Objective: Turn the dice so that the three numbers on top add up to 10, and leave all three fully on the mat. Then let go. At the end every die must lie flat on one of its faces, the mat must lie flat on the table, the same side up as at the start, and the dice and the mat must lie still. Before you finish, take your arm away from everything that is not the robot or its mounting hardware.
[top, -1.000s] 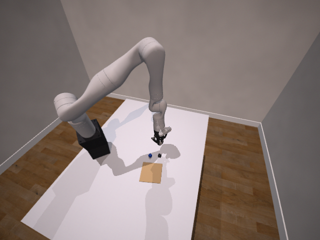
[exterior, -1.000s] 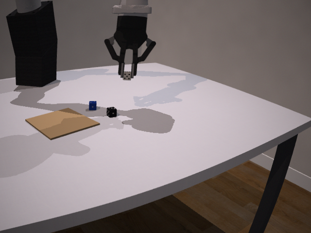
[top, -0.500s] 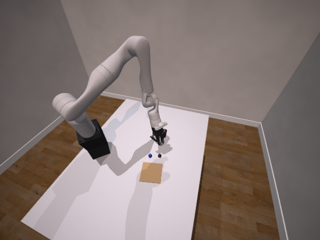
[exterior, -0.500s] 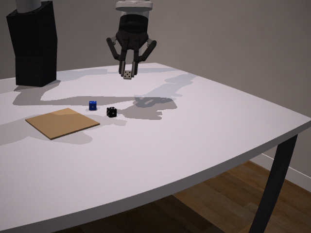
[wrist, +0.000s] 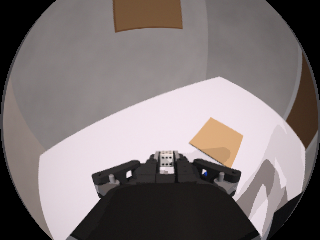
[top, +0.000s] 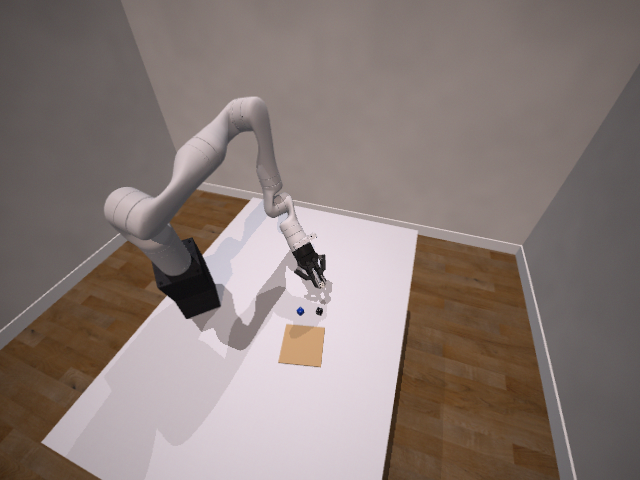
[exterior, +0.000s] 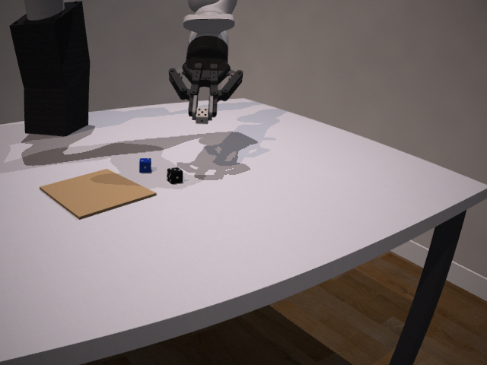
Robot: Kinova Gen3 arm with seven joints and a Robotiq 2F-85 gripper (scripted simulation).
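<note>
The black die lies 100 mm below my hand, 60 mm to the right of it and 20 mm ahead of it. Also, from my hand: blue die (100 mm below, 80 mm to the right, 50 mm behind); then white die (10 mm to the right, 10 mm below, 10 mm ahead); then tan mat (190 mm to the right, 110 mm below).
</note>
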